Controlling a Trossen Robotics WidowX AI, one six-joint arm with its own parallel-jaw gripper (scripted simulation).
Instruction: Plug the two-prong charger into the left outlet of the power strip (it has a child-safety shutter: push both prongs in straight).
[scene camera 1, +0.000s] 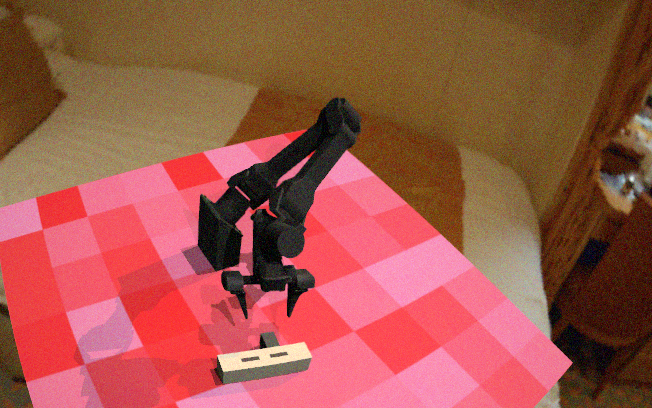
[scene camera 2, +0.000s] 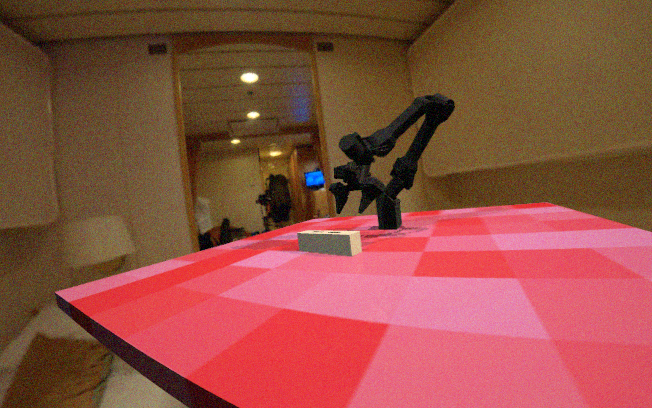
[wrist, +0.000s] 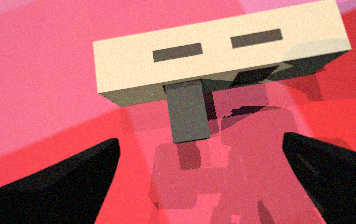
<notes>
My gripper is open, holding nothing. I also see a dark grey charger.
My gripper is seen too in scene camera 2 and in the wrist view.
</notes>
